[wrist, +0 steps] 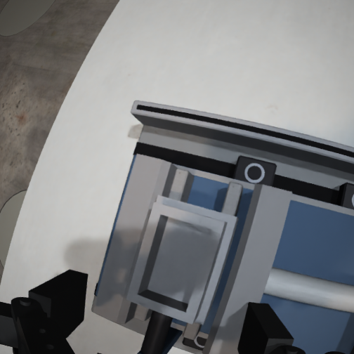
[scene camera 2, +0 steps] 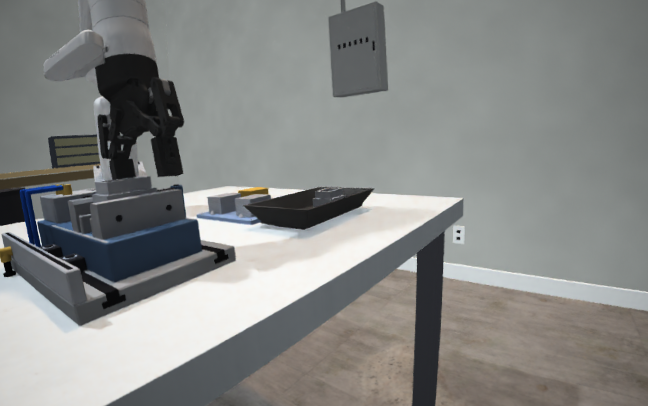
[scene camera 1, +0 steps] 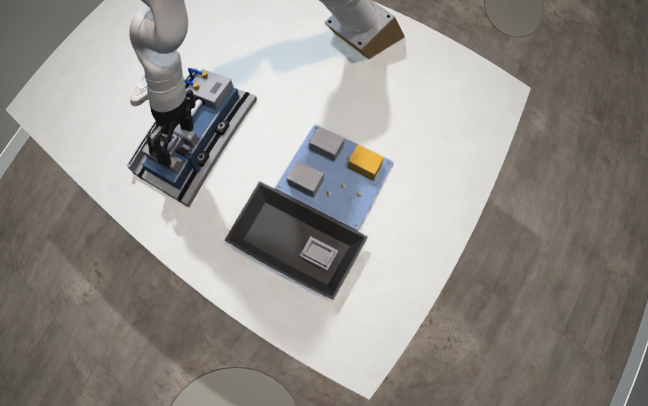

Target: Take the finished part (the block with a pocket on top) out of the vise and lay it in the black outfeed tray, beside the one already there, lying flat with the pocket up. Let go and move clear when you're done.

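Note:
The finished part (scene camera 2: 122, 186) (wrist: 184, 265), a grey block with a rectangular pocket facing up, sits in the vise (scene camera 1: 206, 122) (scene camera 2: 150, 250) (wrist: 255, 240). Its top stands above the jaws; in the wrist view a gap shows between it and the right-hand jaw. In scene camera 1 the gripper largely hides it. My gripper (scene camera 1: 173, 139) (scene camera 2: 145, 171) (wrist: 162, 314) is open and empty, pointing down, fingertips slightly above the part's top. The black outfeed tray (scene camera 1: 310, 209) (scene camera 2: 300, 215) holds another pocketed part (scene camera 1: 319, 252) (scene camera 2: 330, 193), flat, pocket up, toward one end.
A blue plate (scene camera 1: 345, 210) (scene camera 2: 225, 218) beside the tray carries two grey blocks and a yellow block (scene camera 1: 366, 161) (scene camera 2: 253, 191). Blue bent handles (scene camera 1: 196, 71) (scene camera 2: 42, 189) rise at the vise. A dark round handle (wrist: 157, 332) shows below the part in the wrist view.

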